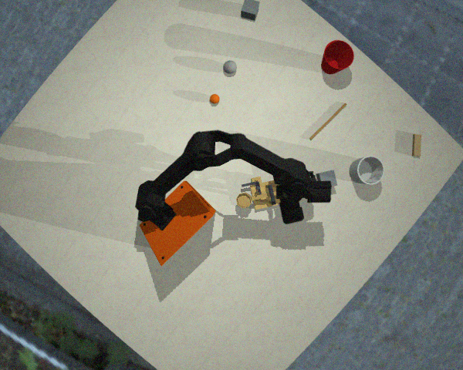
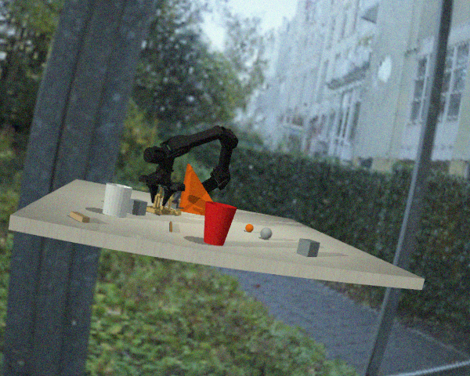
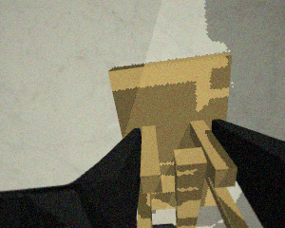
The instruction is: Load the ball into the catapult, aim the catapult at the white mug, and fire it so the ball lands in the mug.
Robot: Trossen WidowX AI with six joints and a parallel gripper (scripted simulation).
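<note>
The orange ball is 9 cm ahead of my gripper tip, 36 cm to the left of it and 2 cm below it. The rest, counted from my gripper tip: wooden catapult (5 cm behind, 6 cm to the left, 2 cm above); white mug (22 cm ahead, 16 cm to the right); thin wooden stick (28 cm ahead, 3 cm to the left, 3 cm below).
</note>
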